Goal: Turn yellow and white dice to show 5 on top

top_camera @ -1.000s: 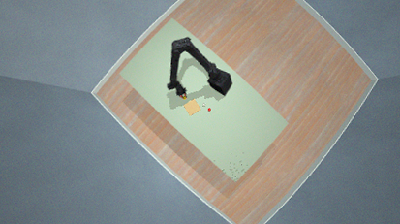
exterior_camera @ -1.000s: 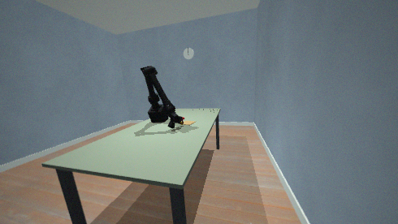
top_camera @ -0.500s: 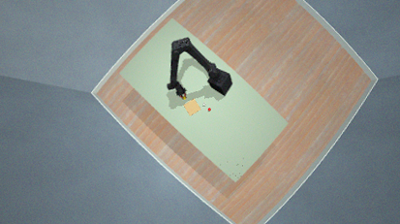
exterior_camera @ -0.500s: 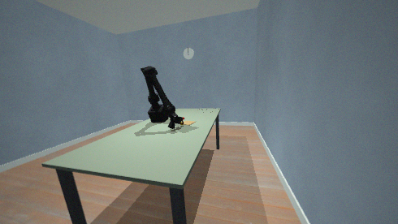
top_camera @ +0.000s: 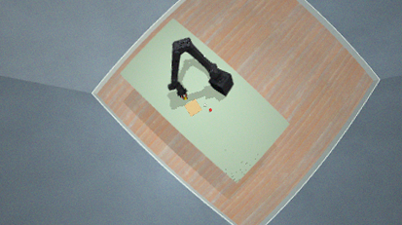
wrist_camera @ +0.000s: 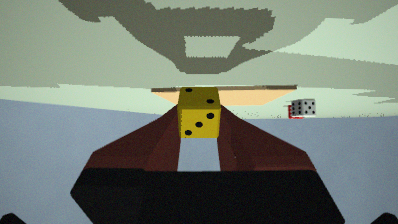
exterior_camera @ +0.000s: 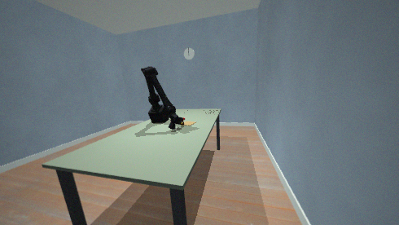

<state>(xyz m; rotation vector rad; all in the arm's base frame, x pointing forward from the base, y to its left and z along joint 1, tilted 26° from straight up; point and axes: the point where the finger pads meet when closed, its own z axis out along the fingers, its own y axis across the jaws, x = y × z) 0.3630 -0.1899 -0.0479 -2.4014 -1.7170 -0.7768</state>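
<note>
Right now my hand is 120 mm to the right of the tan mat, 30 mm above it and 20 mm short of it. From my hand the other things lie so: red die: 280 mm to the left, 70 mm behind, 20 mm below; yellow die: right at my hand; white die: 200 mm to the left, 80 mm behind, 20 mm below.
</note>
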